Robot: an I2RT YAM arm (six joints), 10 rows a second.
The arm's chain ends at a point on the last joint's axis. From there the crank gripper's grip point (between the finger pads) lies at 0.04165 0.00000 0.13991 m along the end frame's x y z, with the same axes.
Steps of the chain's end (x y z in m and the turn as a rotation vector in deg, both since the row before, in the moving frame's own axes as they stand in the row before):
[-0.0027, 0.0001, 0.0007, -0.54, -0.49, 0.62]
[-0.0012, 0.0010, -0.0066, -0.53, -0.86, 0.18]
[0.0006, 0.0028, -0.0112, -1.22, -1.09, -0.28]
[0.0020, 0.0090, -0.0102, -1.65, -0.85, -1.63]
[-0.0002, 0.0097, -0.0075, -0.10, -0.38, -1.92]
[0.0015, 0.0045, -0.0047, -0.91, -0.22, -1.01]
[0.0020, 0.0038, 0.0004, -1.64, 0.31, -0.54]
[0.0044, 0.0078, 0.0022, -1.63, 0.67, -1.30]
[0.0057, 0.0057, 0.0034, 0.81, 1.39, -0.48]
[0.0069, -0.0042, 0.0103, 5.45, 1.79, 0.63]
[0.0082, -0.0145, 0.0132, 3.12, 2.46, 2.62]
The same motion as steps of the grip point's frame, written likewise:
[-0.0039, 0.0019, 0.0010, -0.54, -0.49, 0.62]
[-0.0033, 0.0024, -0.0060, -0.53, -0.86, 0.18]
[-0.0021, 0.0056, -0.0105, -1.22, -1.09, -0.28]
[0.0000, 0.0119, -0.0096, -1.65, -0.85, -1.63]
[-0.0011, 0.0086, -0.0072, -0.10, -0.38, -1.92]
[0.0010, 0.0060, -0.0046, -0.91, -0.22, -1.01]
[0.0028, 0.0074, 0.0001, -1.64, 0.31, -0.54]
[0.0061, 0.0108, 0.0017, -1.63, 0.67, -1.30]
[0.0091, 0.0034, 0.0023, 0.81, 1.39, -0.48]
[0.0113, -0.0169, 0.0083, 5.45, 1.79, 0.63]
[0.0143, -0.0200, 0.0111, 3.12, 2.46, 2.62]

